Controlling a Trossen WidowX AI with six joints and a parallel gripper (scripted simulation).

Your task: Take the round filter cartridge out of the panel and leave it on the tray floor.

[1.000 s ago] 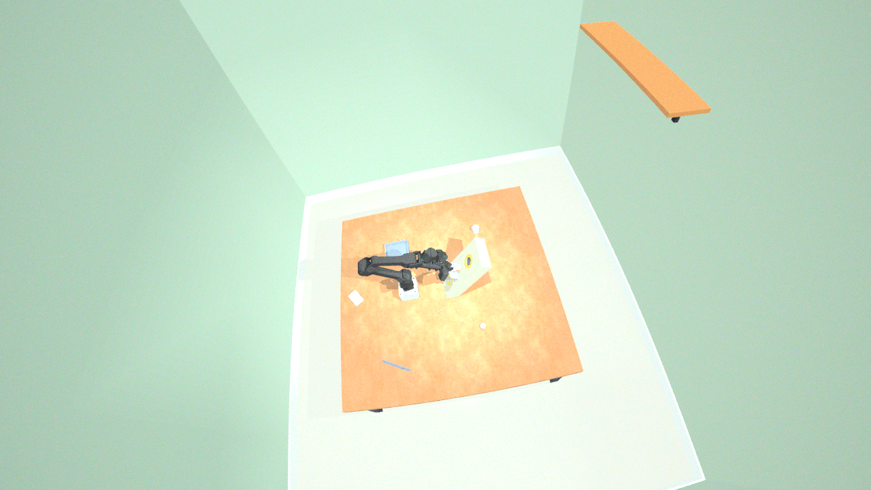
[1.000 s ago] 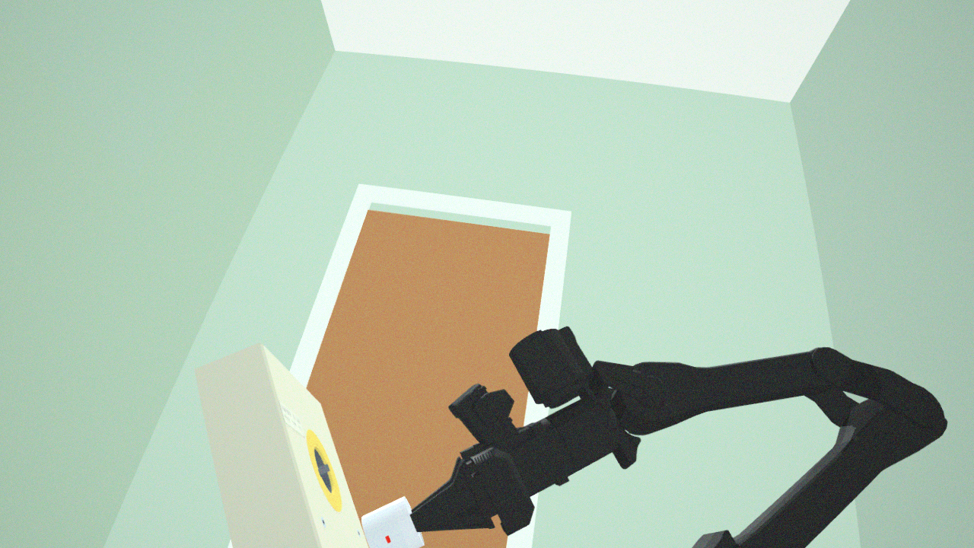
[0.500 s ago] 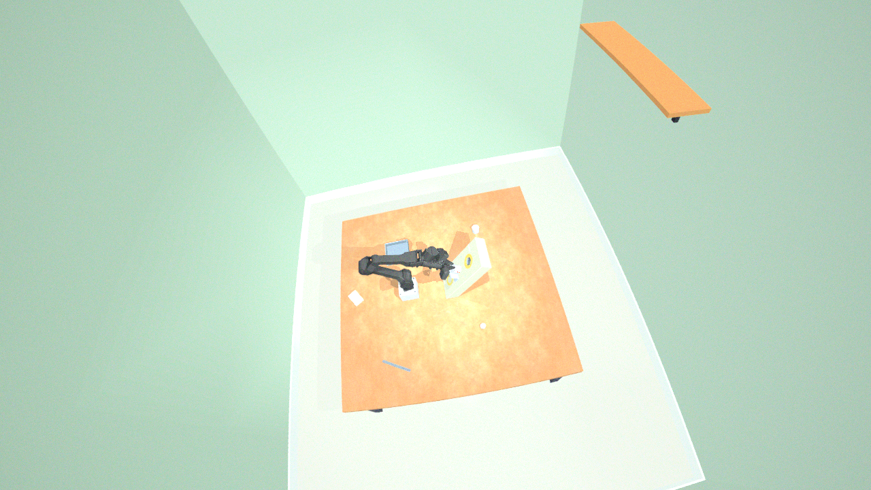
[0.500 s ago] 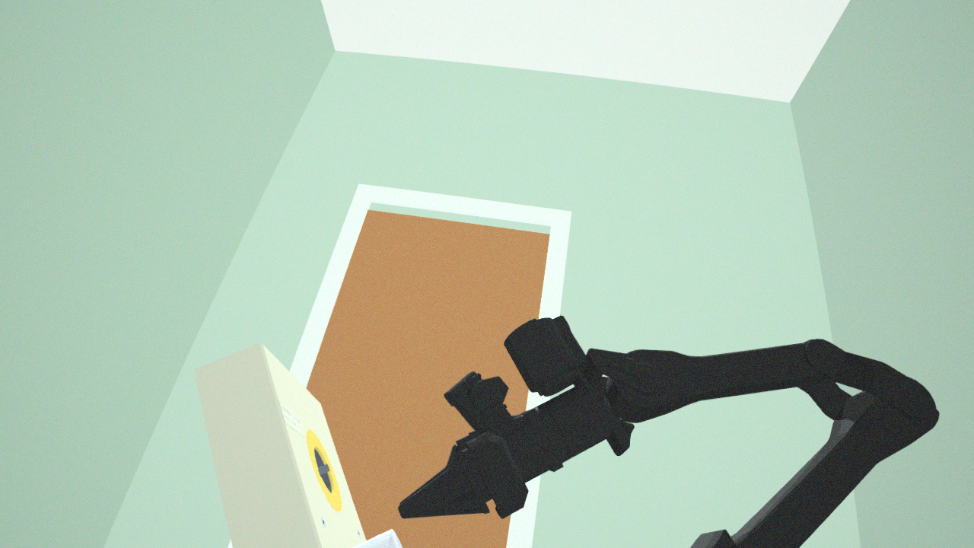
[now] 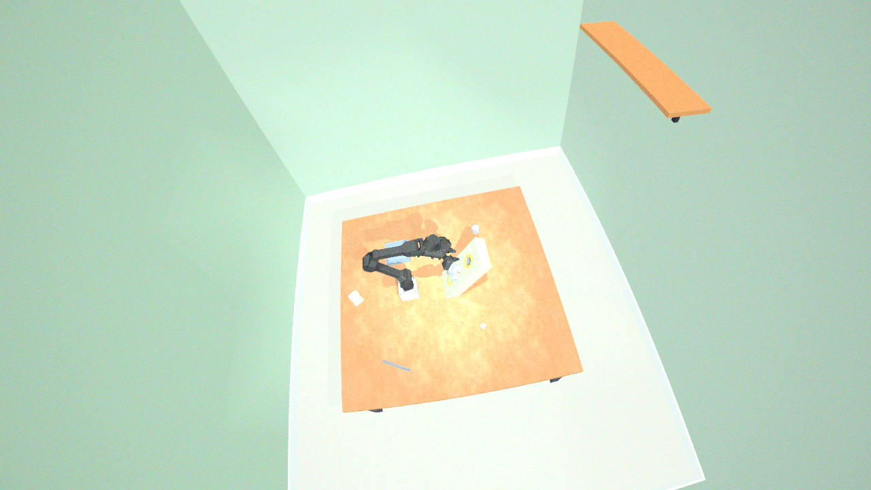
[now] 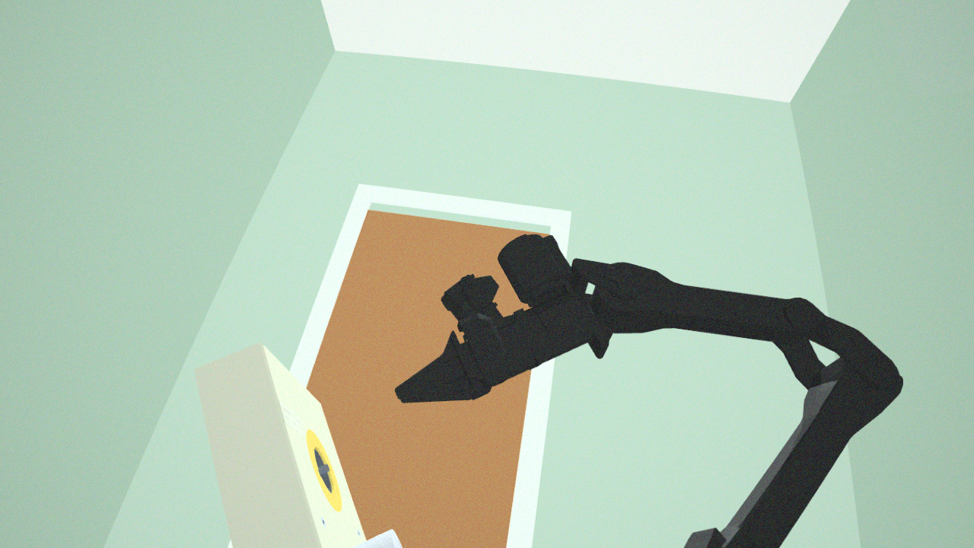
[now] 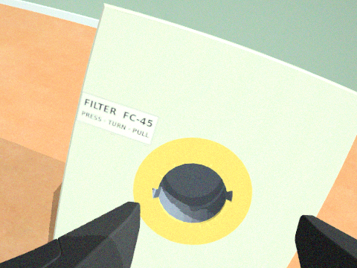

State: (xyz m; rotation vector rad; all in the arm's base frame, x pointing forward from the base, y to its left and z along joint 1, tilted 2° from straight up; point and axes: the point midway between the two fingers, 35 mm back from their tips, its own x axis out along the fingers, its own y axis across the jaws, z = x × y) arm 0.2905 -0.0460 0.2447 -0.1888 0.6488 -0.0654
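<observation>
The round filter cartridge lies 20 mm behind my gripper tip, 10 mm to the left of it and 150 mm below it. From my gripper tip the other things lie so: cream service panel: 20 mm ahead, 160 mm below; then white square pad: 650 mm behind, 120 mm to the left, 310 mm below.
</observation>
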